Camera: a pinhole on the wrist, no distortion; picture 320 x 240 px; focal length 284.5 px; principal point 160.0 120.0 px. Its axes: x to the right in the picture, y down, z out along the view. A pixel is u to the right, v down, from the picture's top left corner.
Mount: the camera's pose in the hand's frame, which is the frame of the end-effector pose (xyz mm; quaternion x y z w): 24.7 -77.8 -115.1 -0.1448 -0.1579 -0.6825 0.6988
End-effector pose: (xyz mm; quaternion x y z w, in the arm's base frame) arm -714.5 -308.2 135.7 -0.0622 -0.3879 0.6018 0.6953
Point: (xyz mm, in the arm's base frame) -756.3 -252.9 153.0
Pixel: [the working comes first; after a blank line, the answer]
In the camera's frame: -49.6 38.1 167.3

76 185
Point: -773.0 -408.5 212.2
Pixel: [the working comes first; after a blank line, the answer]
In the camera's frame: 50.1 -71.8 244.5

218 36
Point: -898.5 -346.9 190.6
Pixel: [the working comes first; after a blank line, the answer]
In the camera's frame: -48.5 -20.3 331.8

118 103
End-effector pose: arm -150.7 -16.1 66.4 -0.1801 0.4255 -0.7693 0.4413
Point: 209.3 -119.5 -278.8
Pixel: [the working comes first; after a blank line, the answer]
In the camera's frame: -437.6 -83.2 426.8

outside the picture
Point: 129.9 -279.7 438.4
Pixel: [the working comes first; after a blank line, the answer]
In the camera's frame: 279.4 13.1 578.1

298 126
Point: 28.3 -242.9 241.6
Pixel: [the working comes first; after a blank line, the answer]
In the camera's frame: 109.1 57.2 438.6

231 157
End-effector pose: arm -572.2 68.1 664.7 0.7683 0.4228 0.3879 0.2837
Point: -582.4 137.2 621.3
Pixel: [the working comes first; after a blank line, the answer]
In the camera's frame: 45.2 18.3 113.8

273 166
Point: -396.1 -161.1 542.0
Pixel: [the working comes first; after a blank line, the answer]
In the camera's frame: -10.6 -198.4 396.5

outside the picture
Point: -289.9 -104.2 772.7
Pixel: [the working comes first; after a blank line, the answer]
In the camera's frame: -201.4 -25.9 436.2

29 103
